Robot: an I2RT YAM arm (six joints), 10 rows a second.
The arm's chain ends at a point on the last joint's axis. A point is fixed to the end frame.
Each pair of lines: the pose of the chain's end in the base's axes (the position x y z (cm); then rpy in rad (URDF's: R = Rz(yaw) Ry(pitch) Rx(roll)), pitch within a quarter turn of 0, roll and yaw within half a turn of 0), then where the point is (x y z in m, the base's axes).
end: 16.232 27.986 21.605 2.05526 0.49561 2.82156
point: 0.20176 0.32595 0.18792
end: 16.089 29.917 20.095 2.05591 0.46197 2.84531
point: 0.19832 0.34643 0.17203
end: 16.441 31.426 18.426 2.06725 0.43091 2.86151
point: 0.20033 0.36191 0.15409
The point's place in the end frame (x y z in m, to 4 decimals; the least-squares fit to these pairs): -0.0068 -0.0054 0.0663
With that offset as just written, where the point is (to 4 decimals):
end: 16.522 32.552 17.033 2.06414 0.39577 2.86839
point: 0.1997 0.3738 0.1396
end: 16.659 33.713 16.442 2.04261 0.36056 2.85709
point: 0.2004 0.3862 0.1341
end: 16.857 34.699 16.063 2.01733 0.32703 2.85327
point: 0.2014 0.3972 0.1311
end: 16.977 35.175 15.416 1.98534 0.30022 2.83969
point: 0.2023 0.4029 0.1259
